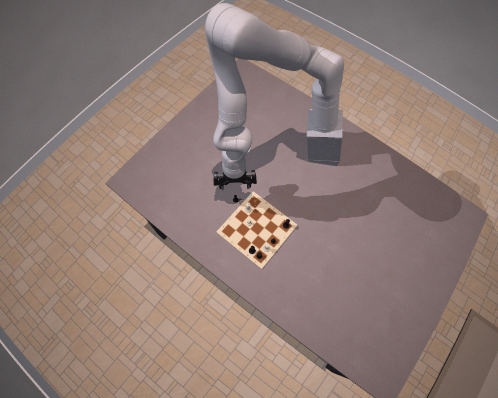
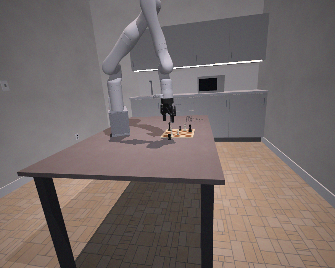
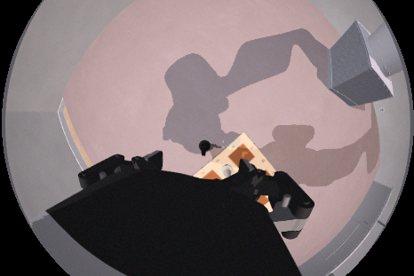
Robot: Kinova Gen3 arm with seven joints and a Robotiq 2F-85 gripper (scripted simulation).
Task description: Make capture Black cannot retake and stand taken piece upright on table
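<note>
My hand is 130 mm to the right of the chessboard, 120 mm above it and 60 mm short of it. Also, from my hand: black pawn 210 mm to the left, 100 mm below, 80 mm ahead.
</note>
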